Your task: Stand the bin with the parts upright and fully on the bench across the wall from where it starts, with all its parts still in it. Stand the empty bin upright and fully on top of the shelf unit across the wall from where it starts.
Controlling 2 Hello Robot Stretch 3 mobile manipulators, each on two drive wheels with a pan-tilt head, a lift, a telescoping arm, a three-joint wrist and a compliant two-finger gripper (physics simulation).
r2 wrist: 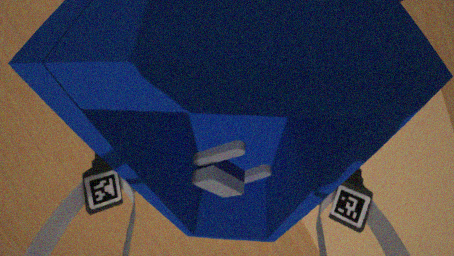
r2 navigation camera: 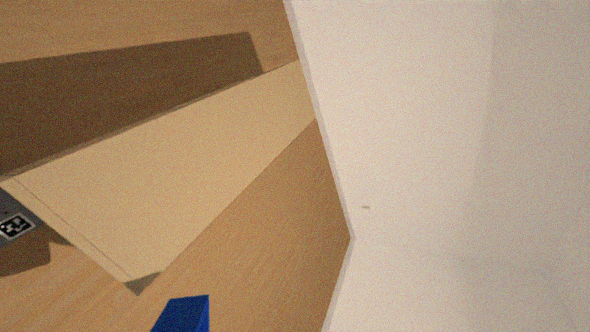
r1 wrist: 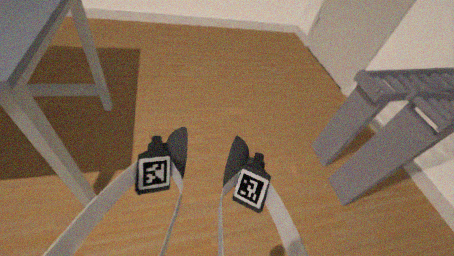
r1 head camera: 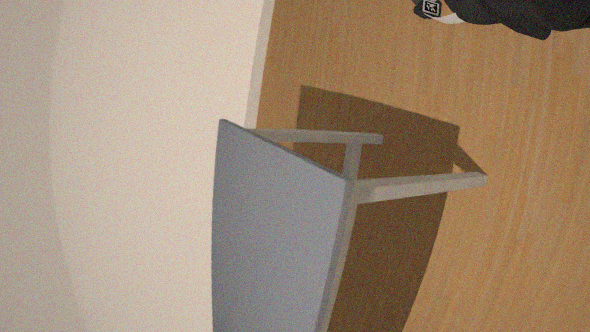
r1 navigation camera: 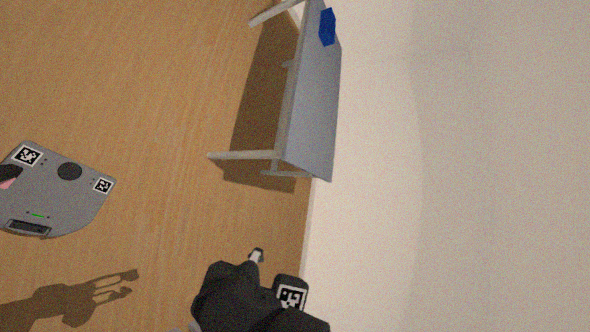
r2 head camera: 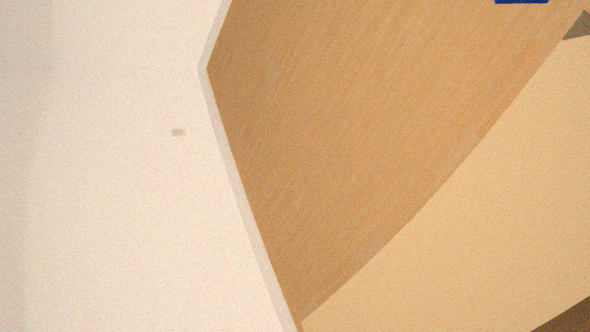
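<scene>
r2's gripper [r2 wrist: 227, 178] is shut on the bin with the parts [r2 wrist: 280, 65] [r2 navigation camera: 182, 316] [r2 head camera: 522, 1], its fingers on two outer sides. Several grey parts [r2 wrist: 219, 181] lie inside, low in the r2 wrist view. A pale wood shelf unit [r2 navigation camera: 165, 165] [r2 head camera: 475, 220] shows its top beside this bin in the r2 navigation view. Another blue bin [r1 navigation camera: 327, 27] stands at the far end of the grey-blue bench [r1 navigation camera: 312, 110] [r1 head camera: 280, 225] [r1 wrist: 25, 30]; its inside is hidden. r1's gripper [r1 wrist: 210, 156] is open and holds nothing, beside the bench's near end.
A grey railing-like object [r1 wrist: 345, 125] stands by the wall right of r1's gripper, with a door [r1 wrist: 350, 40] behind. Robot base parts [r1 navigation camera: 70, 205] [r2 navigation camera: 15, 227] show at the left of both navigation views. Walls meet in a corner past the shelf unit.
</scene>
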